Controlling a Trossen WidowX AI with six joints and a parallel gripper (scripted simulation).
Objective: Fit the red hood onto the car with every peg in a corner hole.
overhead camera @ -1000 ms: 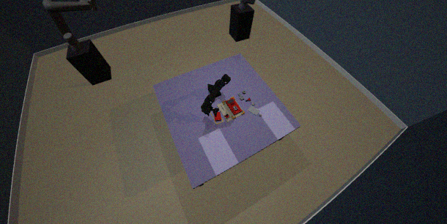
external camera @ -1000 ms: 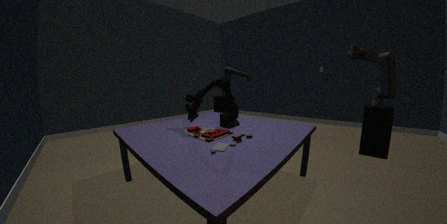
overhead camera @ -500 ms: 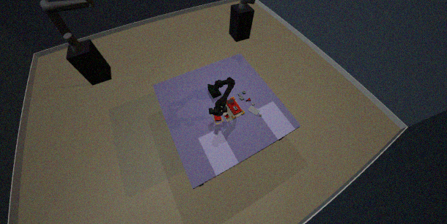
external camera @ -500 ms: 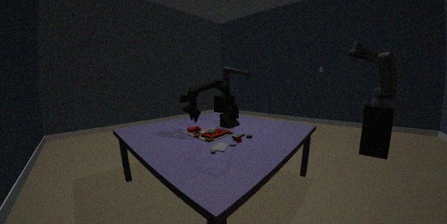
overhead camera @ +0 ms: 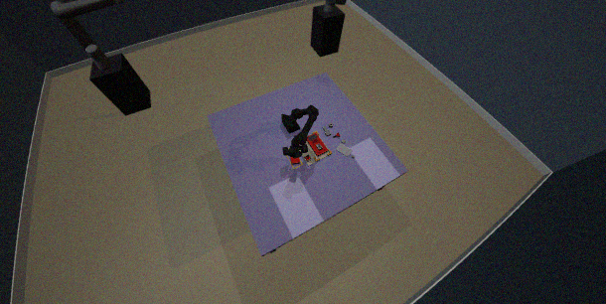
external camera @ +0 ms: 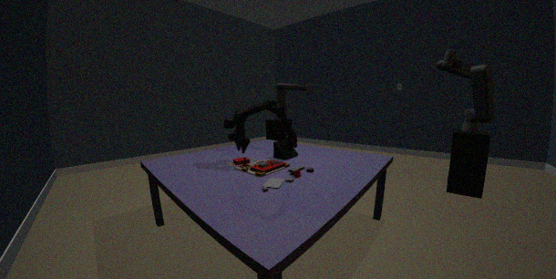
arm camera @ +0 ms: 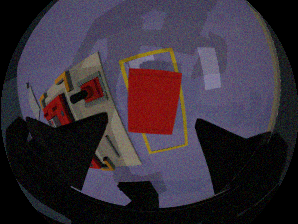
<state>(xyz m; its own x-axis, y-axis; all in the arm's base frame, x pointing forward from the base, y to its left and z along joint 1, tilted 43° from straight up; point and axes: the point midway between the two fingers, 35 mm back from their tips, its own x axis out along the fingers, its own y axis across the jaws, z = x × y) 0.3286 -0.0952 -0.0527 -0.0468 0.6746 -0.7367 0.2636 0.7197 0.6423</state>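
Now: the red hood 6 cm below my gripper tip. Also, from my gripper tip: grey flat plate 41 cm to the left, 9 cm ahead, 7 cm below; jig 19 cm to the left, 6 cm below, 3 cm behind.
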